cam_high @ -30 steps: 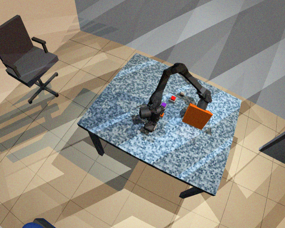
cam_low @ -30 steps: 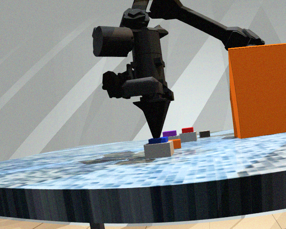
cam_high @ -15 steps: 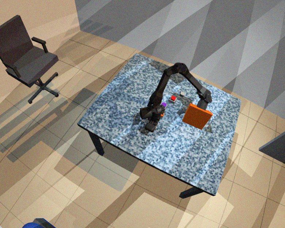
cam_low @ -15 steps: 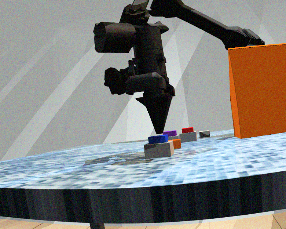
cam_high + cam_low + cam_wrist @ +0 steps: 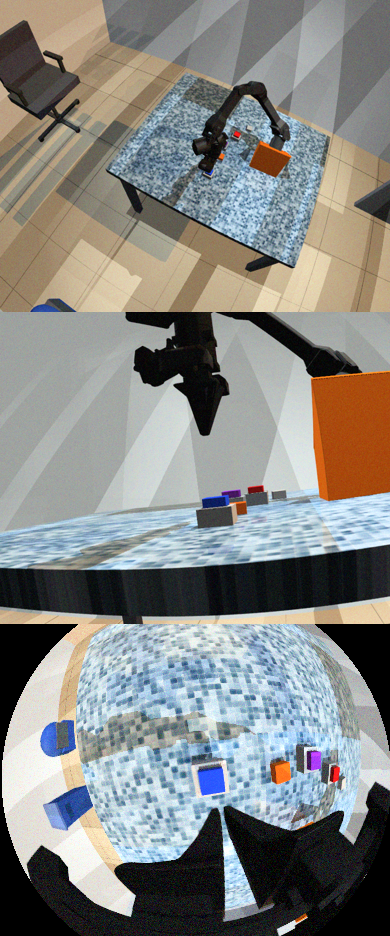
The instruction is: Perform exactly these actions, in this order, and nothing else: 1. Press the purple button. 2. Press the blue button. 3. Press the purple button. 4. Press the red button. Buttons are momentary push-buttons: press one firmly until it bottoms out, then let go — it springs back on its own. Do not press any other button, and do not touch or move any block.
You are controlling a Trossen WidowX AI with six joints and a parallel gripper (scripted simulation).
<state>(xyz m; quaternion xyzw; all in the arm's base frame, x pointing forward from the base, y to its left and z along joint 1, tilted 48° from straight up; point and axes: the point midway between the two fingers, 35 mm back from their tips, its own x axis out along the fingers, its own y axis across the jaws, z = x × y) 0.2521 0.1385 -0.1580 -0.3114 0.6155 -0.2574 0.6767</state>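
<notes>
Now: gripper tip 1 cm short of the purple button, 20 cm to the left of it and 9 cm above it. The rest, counted from my gripper tip: small orange block: 1 cm behind, 13 cm to the right, 11 cm below; then blue button: 9 cm below; then red button: 3 cm behind, 30 cm to the right, 9 cm below.
</notes>
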